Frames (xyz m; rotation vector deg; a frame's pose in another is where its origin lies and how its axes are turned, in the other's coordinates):
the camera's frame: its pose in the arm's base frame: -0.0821 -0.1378 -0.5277 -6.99 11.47 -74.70
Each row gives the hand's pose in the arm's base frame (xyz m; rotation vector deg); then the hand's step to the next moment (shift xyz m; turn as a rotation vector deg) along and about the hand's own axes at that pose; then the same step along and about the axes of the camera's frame.
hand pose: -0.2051 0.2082 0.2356 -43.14 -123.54 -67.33
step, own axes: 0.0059 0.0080 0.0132 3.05 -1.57 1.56
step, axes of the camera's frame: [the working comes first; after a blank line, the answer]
step, axes of the arm's base frame: -0.0012 0.0163 0.0025 -3.51 1.26 0.57

-0.0162 0.0026 0.0018 -2.14 -3.10 -0.23
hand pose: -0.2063 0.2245 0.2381 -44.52 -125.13 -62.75
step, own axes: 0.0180 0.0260 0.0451 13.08 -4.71 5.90
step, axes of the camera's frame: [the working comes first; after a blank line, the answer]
step, axes of the arm's base frame: -0.0039 0.0549 0.0031 -13.42 5.74 3.86

-0.0542 0.0100 0.0009 -9.20 -11.95 0.75
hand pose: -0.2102 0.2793 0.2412 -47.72 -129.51 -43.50
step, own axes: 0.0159 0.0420 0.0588 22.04 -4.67 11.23
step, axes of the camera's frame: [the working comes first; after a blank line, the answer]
step, axes of the arm's base frame: 0.0002 0.0725 -0.0147 -20.74 12.63 6.65

-0.0688 0.0220 -0.0160 -17.89 -17.62 1.73
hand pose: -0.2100 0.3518 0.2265 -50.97 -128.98 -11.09
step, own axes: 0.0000 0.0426 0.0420 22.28 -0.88 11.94
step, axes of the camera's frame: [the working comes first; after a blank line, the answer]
step, axes of the arm's base frame: 0.0043 0.0476 -0.0360 -18.80 15.88 5.86

-0.0421 0.0237 -0.0353 -20.48 -14.79 1.31
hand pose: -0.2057 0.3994 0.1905 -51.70 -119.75 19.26
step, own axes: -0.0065 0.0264 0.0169 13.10 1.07 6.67
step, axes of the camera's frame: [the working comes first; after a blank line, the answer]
step, axes of the arm's base frame: 0.0024 0.0153 -0.0280 -10.01 10.43 2.85

-0.0120 0.0119 -0.0272 -12.80 -7.30 0.39
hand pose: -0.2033 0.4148 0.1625 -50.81 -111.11 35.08
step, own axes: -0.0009 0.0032 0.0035 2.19 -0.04 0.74
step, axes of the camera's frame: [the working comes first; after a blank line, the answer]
step, axes of the arm's base frame: -0.0017 0.0010 -0.0044 -1.42 1.63 0.81

-0.0011 -0.0004 -0.0047 -2.00 -1.08 0.45
